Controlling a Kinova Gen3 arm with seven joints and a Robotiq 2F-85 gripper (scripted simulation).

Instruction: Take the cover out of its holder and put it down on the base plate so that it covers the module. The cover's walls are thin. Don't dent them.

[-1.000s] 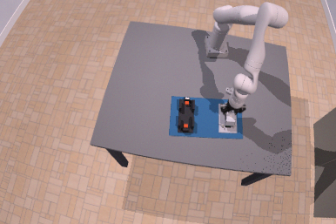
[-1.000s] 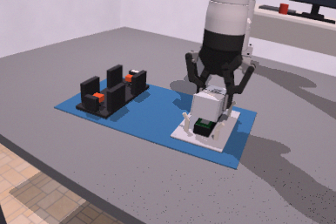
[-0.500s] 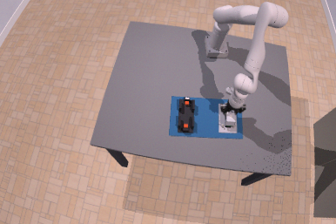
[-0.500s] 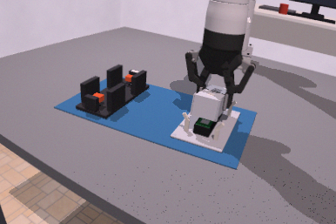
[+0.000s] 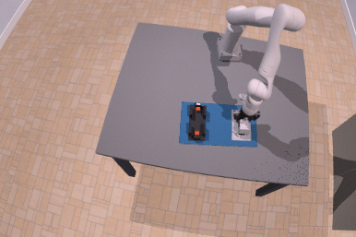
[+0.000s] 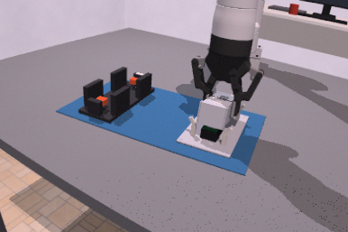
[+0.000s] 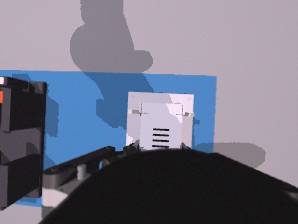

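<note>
My hand is 10 mm above the light grey cover.
</note>
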